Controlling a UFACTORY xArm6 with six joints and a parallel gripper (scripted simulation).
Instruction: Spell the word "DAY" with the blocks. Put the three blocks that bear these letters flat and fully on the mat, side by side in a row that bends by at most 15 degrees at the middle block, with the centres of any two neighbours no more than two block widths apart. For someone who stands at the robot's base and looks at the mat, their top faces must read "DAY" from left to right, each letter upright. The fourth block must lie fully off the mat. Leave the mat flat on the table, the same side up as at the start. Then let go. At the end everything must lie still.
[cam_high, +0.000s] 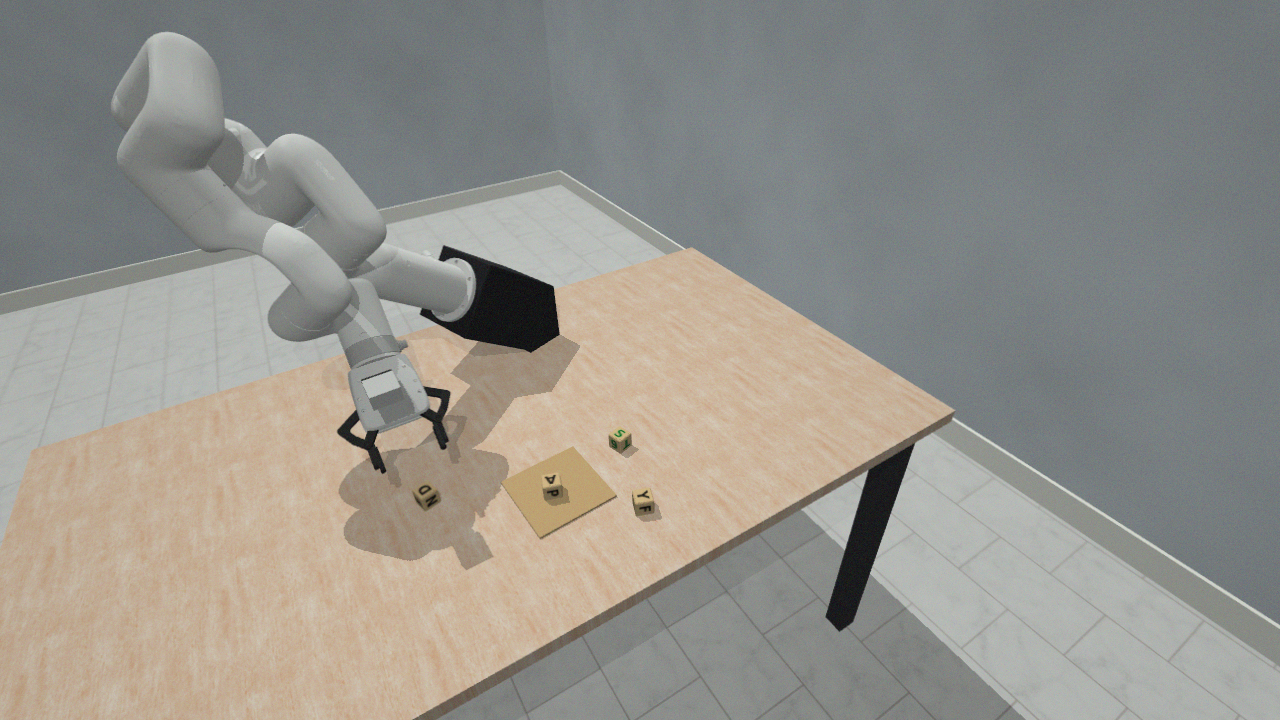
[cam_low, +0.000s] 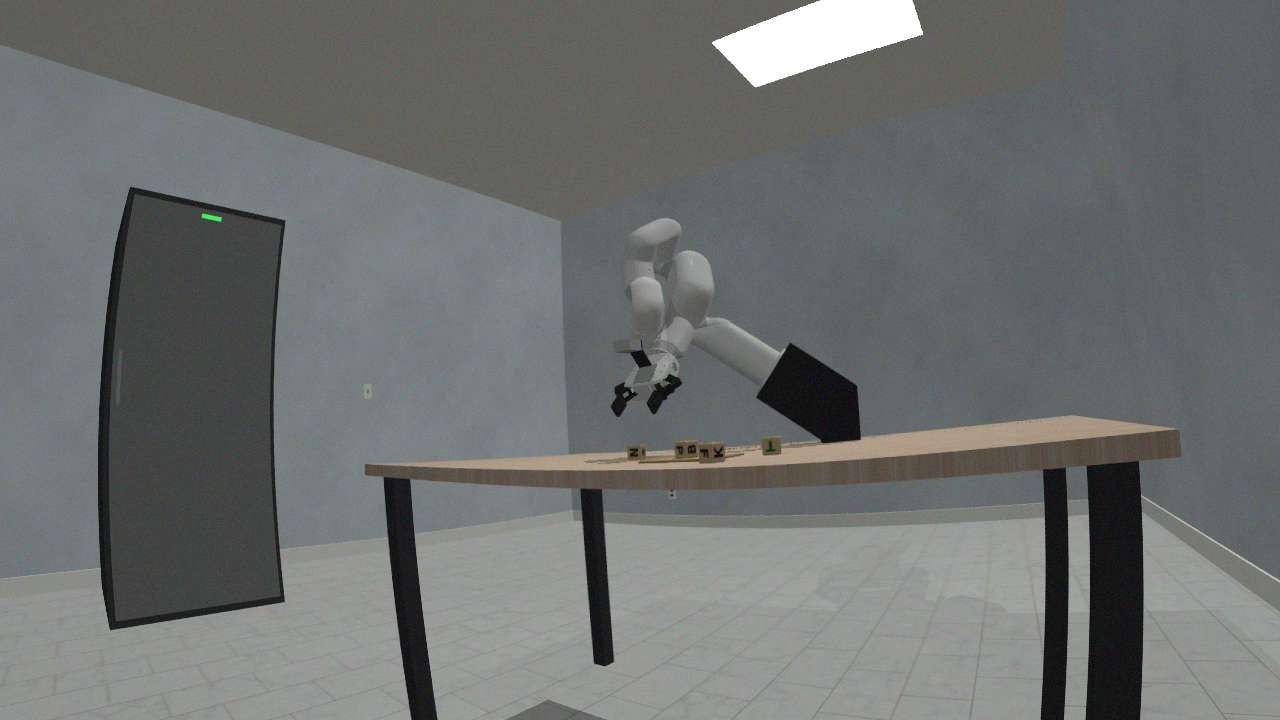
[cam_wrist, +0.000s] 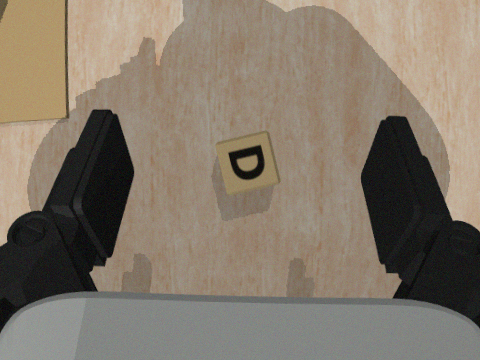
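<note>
The D block lies 9 cm below my hand. From my hand the other things lie so: mat (18 cm to the left, 11 cm below, 11 cm ahead).
</note>
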